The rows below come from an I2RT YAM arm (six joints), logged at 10 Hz.
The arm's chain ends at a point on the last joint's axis. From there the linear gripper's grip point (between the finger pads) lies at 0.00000 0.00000 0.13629 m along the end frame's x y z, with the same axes.
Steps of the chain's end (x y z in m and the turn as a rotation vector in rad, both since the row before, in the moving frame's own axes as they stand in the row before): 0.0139, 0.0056, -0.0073, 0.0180, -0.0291, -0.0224; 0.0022, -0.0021, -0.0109, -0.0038, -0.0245, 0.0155; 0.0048, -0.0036, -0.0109, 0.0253, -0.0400, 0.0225; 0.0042, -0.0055, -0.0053, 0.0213, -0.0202, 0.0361; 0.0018, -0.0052, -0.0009, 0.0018, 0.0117, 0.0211; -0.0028, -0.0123, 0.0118, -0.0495, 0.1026, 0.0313; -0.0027, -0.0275, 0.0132, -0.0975, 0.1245, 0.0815; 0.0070, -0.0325, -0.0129, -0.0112, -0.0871, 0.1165; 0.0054, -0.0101, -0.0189, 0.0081, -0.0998, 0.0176; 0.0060, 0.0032, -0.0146, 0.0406, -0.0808, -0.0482
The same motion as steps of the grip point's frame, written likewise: 0.0099, 0.0032, -0.0074, 0.0180, -0.0291, -0.0224; -0.0011, -0.0016, -0.0109, -0.0038, -0.0245, 0.0155; -0.0006, -0.0071, -0.0111, 0.0253, -0.0400, 0.0225; 0.0015, -0.0085, -0.0054, 0.0213, -0.0202, 0.0361; 0.0034, -0.0054, -0.0009, 0.0018, 0.0117, 0.0211; 0.0110, -0.0054, 0.0109, -0.0495, 0.1026, 0.0313; 0.0136, -0.0136, 0.0115, -0.0975, 0.1245, 0.0815; -0.0049, -0.0317, -0.0134, -0.0112, -0.0871, 0.1165; -0.0082, -0.0113, -0.0196, 0.0081, -0.0998, 0.0176; -0.0051, -0.0021, -0.0152, 0.0406, -0.0808, -0.0482
